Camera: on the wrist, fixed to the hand. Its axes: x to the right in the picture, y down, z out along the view.
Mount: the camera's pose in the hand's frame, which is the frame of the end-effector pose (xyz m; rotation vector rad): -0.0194 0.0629 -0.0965 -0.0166 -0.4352 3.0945
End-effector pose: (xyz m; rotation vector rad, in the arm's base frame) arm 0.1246 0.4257 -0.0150 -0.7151 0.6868 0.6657
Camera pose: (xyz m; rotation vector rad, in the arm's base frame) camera 0.0355 0.3829 -0.0772 -0.9659 -0.5938 -2.3564
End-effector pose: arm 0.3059 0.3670 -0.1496 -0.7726 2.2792 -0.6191
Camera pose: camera 0.2279 0.4461 -0.1134 2.1254 0.6587 0.9376
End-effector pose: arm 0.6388 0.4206 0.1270 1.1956 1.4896 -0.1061
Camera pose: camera 0.6130 0.5012 0.2075 1.8045 -1.6761 1.4513
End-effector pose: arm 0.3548 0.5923 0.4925 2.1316 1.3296 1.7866
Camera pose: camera 0.3113 0.4964 0.5430 -1.2358 1.6568 0.1446
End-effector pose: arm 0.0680 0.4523 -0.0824 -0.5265 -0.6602 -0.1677
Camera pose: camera 0.1245 0.4561 -0.1846 -1.0255 0.3792 2.8552
